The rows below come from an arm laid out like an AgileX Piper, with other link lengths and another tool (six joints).
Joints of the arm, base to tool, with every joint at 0 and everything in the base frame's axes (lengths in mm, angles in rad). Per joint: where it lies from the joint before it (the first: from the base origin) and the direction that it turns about. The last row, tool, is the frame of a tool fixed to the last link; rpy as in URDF.
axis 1: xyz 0.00 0.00 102.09 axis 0 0 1
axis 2: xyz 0.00 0.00 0.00 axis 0 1 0
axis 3: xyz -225.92 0.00 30.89 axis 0 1 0
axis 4: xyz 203.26 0.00 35.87 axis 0.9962 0 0.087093
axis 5: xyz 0.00 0.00 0.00 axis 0 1 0
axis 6: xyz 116.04 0.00 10.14 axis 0.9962 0 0.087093
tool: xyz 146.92 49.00 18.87 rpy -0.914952 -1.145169 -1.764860
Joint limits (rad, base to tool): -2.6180..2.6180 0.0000..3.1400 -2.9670..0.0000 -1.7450..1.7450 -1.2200..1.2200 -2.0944..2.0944
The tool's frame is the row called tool.
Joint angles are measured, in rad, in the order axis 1, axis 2, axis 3, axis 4, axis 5, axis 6. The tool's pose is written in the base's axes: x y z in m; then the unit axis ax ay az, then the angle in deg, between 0 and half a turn. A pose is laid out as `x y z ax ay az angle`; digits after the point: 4 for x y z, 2 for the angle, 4 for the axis.
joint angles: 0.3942, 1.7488, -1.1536, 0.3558, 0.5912, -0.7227
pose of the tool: 0.3006 0.2308 0.0081 -0.9437 -0.2763 -0.1822 139.82
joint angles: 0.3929, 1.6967, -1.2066, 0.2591, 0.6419, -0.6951
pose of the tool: 0.3101 0.2218 0.0314 -0.9304 -0.3051 -0.2032 142.92
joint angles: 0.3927, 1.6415, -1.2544, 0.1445, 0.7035, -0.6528
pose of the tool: 0.3171 0.2066 0.0530 -0.9199 -0.3252 -0.2191 147.14
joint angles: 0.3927, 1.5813, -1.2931, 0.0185, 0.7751, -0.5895
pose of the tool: 0.3219 0.1851 0.0736 -0.9151 -0.3294 -0.2324 152.06
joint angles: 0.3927, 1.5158, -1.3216, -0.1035, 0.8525, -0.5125
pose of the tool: 0.3243 0.1598 0.0944 -0.9156 -0.3174 -0.2467 156.95
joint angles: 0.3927, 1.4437, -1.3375, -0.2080, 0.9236, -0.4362
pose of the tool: 0.3240 0.1347 0.1163 -0.9176 -0.2954 -0.2661 161.16
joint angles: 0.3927, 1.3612, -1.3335, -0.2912, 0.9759, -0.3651
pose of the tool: 0.3206 0.1123 0.1384 -0.9176 -0.2693 -0.2922 164.27
